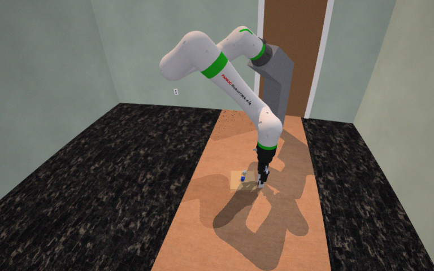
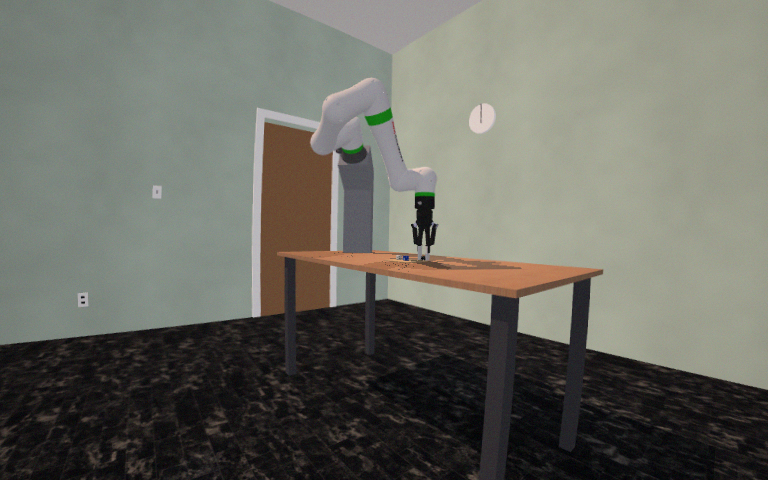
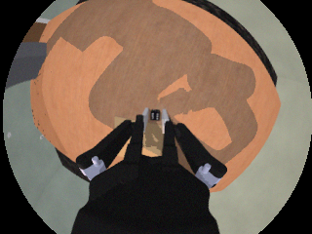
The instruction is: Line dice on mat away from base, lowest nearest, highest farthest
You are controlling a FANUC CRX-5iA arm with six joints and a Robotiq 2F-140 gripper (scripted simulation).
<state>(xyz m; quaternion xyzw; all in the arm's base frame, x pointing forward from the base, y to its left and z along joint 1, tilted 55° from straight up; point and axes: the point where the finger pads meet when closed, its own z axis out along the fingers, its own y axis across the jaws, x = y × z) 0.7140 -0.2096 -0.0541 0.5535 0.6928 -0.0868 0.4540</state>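
Right now the black die is 2 cm below my hand. The rest, counted from my hand: tan mat: 5 cm behind, 9 cm to the right, 3 cm below; then blue die: 5 cm behind, 9 cm to the right, 2 cm below; then white die: 9 cm behind, 7 cm to the right, 2 cm below.
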